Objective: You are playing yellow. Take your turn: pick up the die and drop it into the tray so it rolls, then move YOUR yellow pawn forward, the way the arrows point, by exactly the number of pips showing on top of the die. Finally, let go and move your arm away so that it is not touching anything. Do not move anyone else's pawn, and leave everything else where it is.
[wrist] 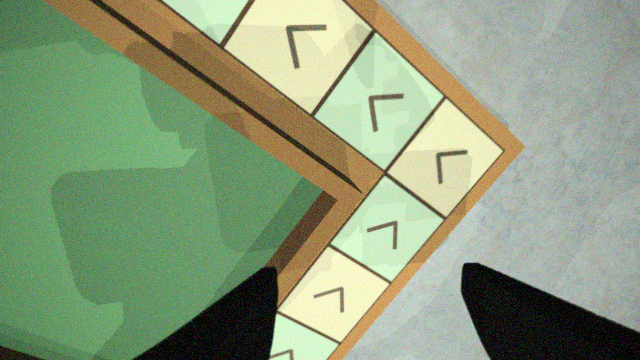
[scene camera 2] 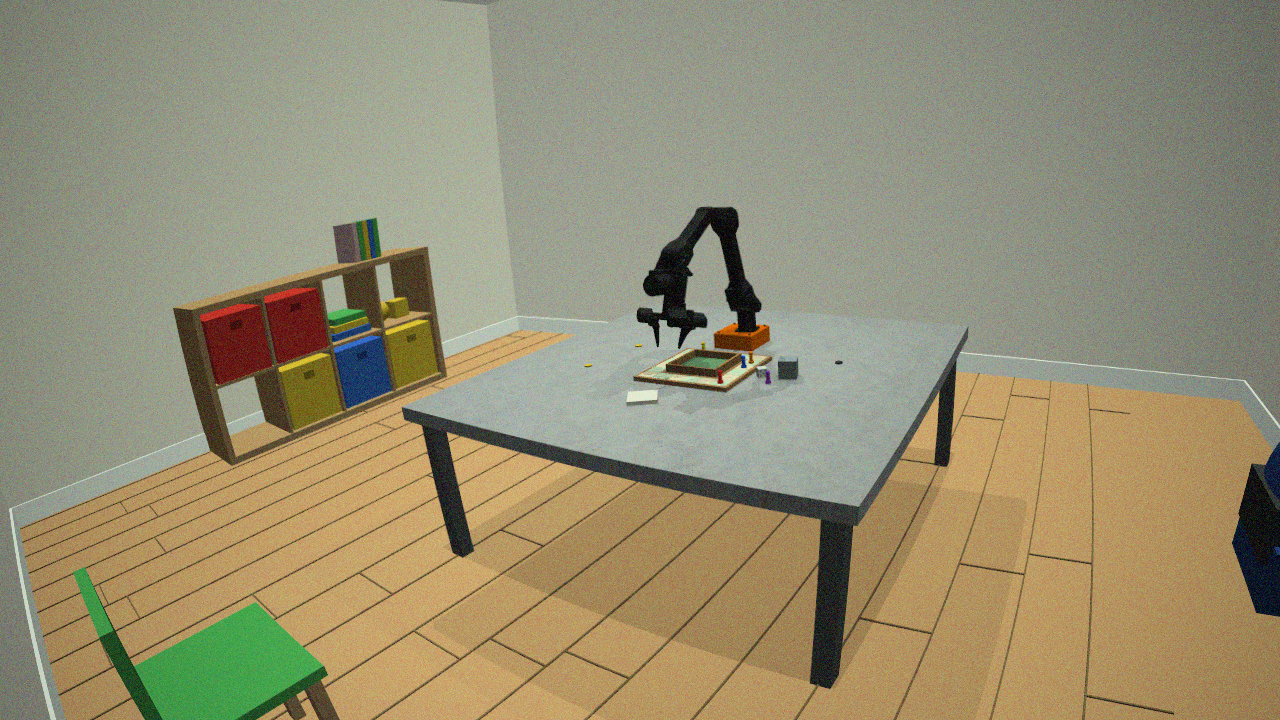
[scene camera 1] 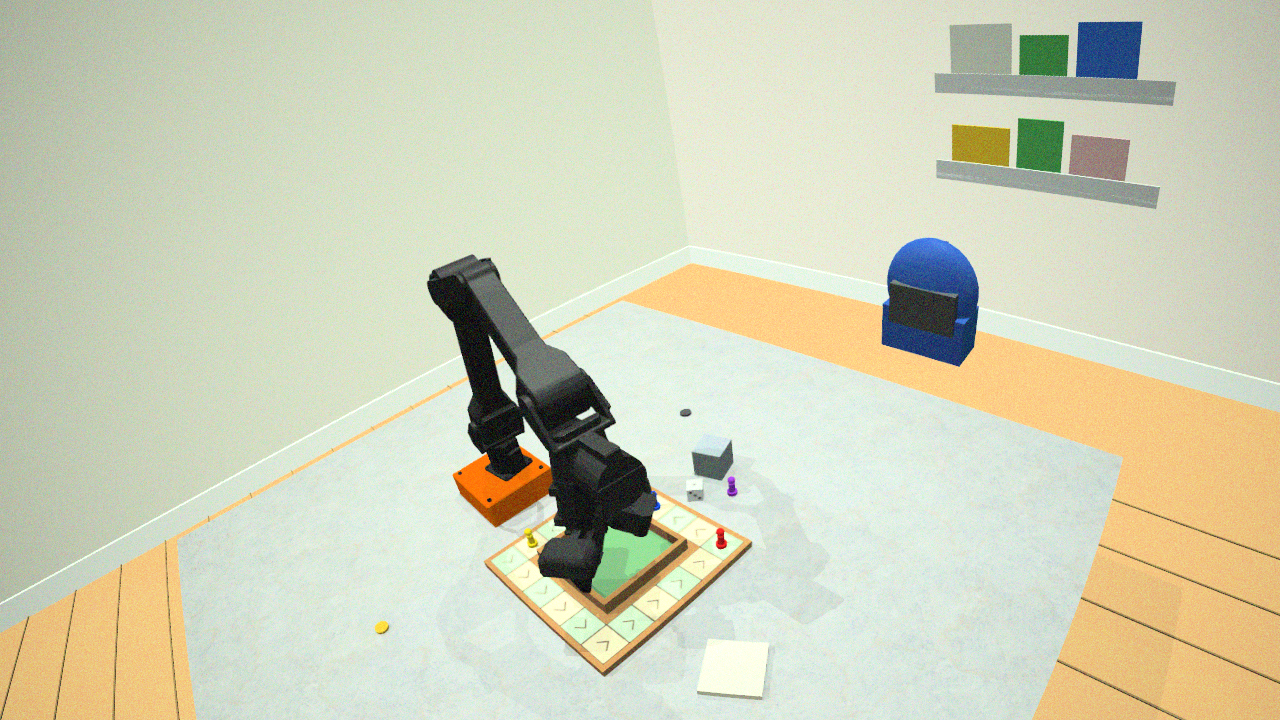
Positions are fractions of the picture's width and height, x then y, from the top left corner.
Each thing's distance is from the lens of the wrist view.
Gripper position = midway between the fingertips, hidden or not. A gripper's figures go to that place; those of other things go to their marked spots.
my gripper (wrist: 0.58, 0.77): 11 cm
green dice tray (wrist: 0.21, 0.58): 17 cm
